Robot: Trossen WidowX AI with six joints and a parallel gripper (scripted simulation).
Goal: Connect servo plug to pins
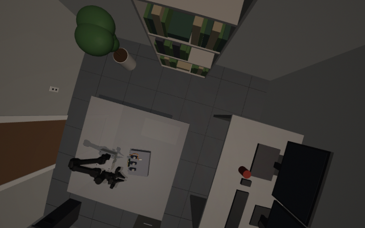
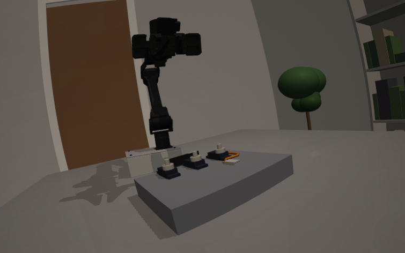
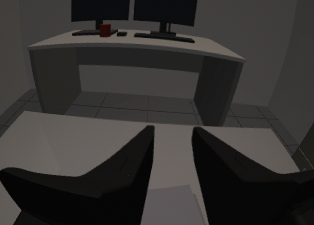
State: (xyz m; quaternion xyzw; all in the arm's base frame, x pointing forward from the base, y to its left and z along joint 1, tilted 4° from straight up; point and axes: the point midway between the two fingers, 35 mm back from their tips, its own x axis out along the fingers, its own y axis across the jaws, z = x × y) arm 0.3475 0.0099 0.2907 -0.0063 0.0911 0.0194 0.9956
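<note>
My gripper tip is now 5 cm short of the grey holder, 3 cm to the right of it and 33 cm above it.
</note>
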